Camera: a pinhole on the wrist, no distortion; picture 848 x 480 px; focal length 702.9 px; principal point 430.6 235.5 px. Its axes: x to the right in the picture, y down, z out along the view. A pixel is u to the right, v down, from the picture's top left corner.
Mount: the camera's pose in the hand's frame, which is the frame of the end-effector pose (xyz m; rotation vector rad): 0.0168 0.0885 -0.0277 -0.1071 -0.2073 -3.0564
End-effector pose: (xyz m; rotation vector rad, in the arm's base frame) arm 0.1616 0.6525 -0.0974 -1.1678 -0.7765 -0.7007
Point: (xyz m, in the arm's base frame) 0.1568 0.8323 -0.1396
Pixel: 754.7 409.8
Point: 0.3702 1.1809 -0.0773
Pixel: 364.7 69.4
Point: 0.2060 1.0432 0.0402
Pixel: 336.6 386.6
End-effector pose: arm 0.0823 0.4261 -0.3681 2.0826 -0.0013 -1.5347
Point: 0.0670 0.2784 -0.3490
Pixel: 413.1 60.2
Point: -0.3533 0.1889 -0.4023
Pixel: 577.5 375.0
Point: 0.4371 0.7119 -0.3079
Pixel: behind the camera
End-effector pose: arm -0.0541 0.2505 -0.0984 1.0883 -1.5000 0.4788
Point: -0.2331 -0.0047 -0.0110
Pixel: 173.0 443.1
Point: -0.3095 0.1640 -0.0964
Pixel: 488.0 88.9
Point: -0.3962 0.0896 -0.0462
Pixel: 347.2 69.2
